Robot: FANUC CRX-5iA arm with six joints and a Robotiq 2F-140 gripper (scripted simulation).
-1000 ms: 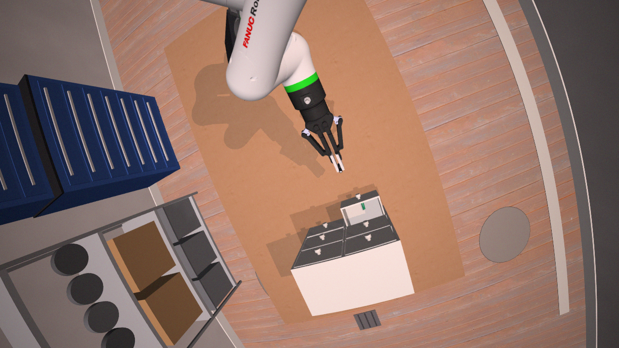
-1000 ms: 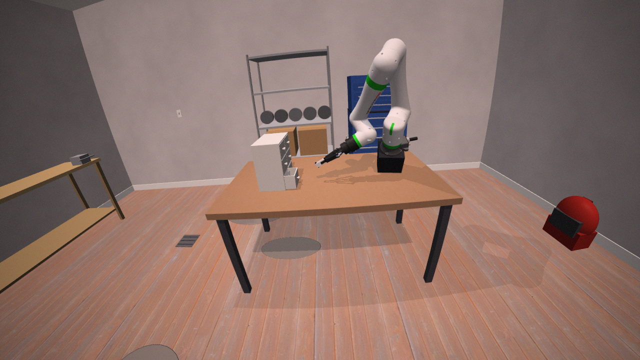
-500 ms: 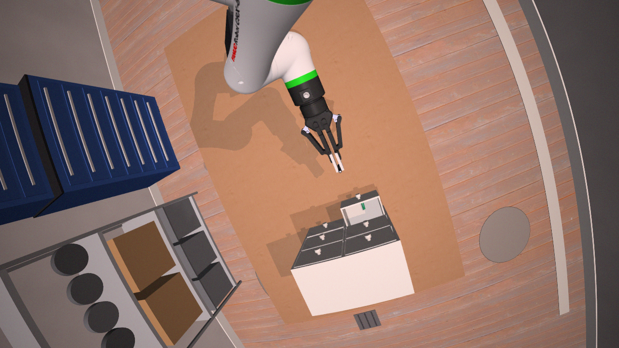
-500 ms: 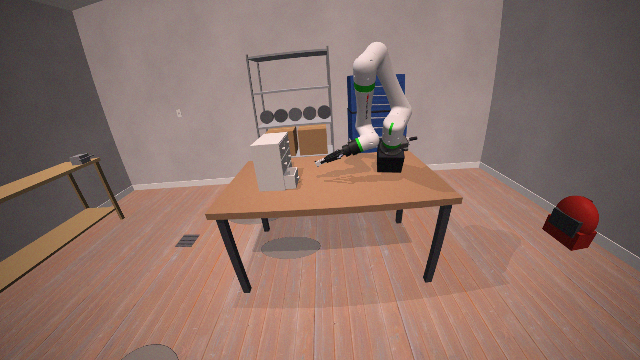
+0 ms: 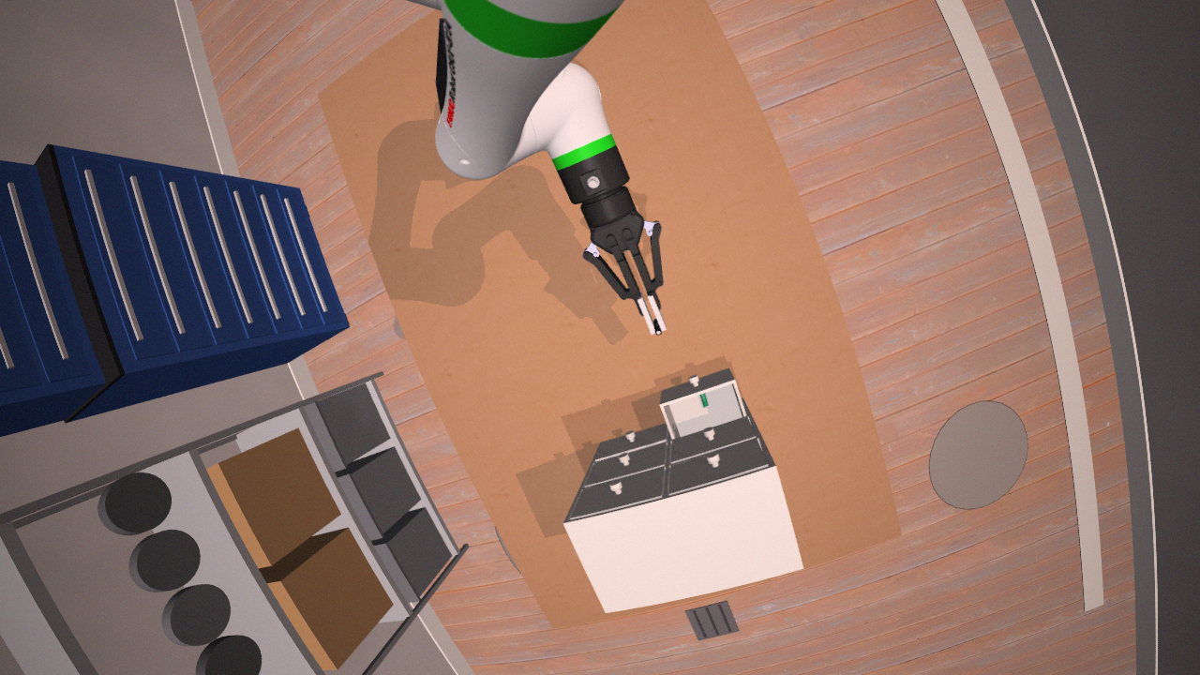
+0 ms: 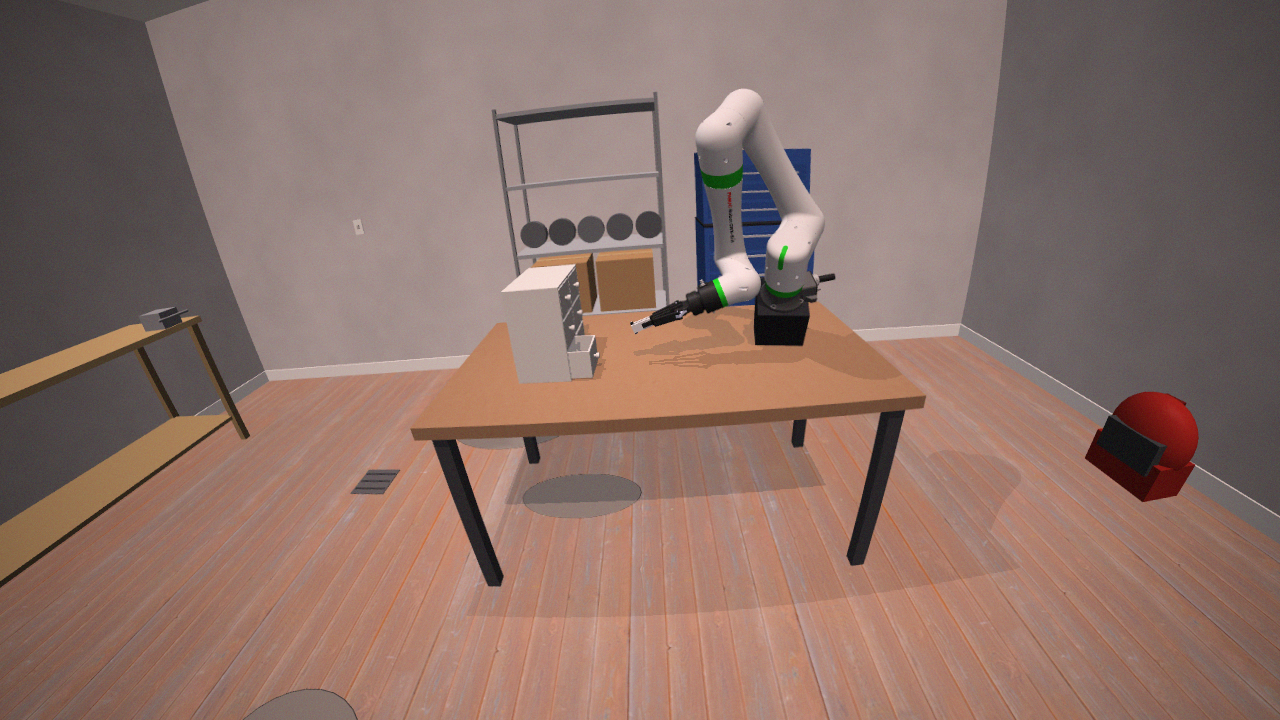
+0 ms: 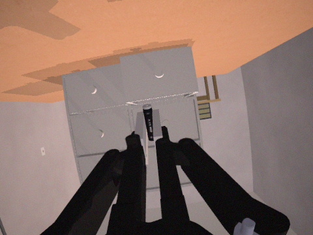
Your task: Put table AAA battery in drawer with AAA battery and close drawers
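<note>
My hand is 200 mm short of the green battery, 20 mm to the right of it and 130 mm above it. The rest, counted from my hand: AAA battery 30 mm ahead, 10 mm below.
</note>
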